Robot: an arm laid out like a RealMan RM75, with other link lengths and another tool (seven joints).
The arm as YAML. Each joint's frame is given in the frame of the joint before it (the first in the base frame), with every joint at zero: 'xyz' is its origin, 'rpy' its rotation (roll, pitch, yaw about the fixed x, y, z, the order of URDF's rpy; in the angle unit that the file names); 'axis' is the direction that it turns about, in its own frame. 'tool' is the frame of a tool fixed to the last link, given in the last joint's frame.
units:
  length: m
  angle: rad
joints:
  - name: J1
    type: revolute
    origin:
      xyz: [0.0, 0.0, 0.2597]
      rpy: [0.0, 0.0, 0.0]
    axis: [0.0, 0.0, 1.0]
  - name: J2
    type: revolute
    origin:
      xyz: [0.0, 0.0, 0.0]
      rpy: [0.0, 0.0, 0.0]
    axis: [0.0, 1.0, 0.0]
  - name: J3
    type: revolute
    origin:
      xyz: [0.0, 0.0, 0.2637]
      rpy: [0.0, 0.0, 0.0]
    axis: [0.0, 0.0, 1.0]
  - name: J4
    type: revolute
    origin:
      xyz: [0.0, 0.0, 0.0]
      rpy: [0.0, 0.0, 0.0]
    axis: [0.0, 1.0, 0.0]
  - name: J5
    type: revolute
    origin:
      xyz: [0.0, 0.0, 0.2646]
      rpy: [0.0, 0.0, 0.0]
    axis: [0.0, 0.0, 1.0]
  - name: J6
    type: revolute
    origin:
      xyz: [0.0, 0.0, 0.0]
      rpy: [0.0, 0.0, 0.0]
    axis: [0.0, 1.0, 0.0]
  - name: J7
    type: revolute
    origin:
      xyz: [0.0, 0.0, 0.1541]
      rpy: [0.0, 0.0, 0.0]
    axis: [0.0, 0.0, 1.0]
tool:
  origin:
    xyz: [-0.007, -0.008, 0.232]
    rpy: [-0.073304, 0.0, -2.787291]
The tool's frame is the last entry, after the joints.
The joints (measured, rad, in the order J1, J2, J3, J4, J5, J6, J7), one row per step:
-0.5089 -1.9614 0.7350 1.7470 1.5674 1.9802 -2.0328
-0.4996 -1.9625 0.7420 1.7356 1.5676 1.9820 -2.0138
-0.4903 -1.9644 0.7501 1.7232 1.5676 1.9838 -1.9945
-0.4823 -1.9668 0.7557 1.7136 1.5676 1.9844 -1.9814
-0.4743 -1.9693 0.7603 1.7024 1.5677 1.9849 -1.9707
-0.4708 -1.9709 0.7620 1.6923 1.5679 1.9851 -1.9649
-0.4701 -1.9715 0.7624 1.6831 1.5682 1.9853 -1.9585
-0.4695 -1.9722 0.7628 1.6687 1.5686 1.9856 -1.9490
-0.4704 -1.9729 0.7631 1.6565 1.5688 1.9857 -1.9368
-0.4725 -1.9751 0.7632 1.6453 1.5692 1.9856 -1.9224
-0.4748 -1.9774 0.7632 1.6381 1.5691 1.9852 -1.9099
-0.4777 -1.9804 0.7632 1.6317 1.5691 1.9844 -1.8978
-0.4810 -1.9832 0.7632 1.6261 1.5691 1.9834 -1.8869
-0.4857 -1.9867 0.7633 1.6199 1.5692 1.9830 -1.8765
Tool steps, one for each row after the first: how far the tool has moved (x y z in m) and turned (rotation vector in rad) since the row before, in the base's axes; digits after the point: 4 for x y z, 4 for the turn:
-0.0043 -0.0011 -0.0030 -0.0056 0.0016 -0.0030
-0.0041 -0.0015 -0.0035 -0.0074 0.0006 -0.0032
-0.0032 -0.0010 -0.0026 -0.0058 -0.0016 0.0004
-0.0033 -0.0007 -0.0023 -0.0068 -0.0036 0.0040
-0.0019 0.0000 -0.0012 -0.0053 -0.0046 0.0043
-0.0010 0.0003 -0.0006 -0.0030 -0.0036 0.0010
-0.0015 0.0006 -0.0009 -0.0046 -0.0057 0.0016
-0.0006 0.0005 -0.0007 -0.0019 -0.0043 -0.0037
0.0003 0.0005 -0.0009 -0.0005 -0.0048 -0.0071
0.0009 0.0003 -0.0006 0.0011 -0.0037 -0.0084
0.0014 0.0003 -0.0006 0.0014 -0.0041 -0.0089
0.0016 0.0003 -0.0006 0.0016 -0.0039 -0.0087
0.0021 0.0001 -0.0008 0.0001 -0.0045 -0.0095

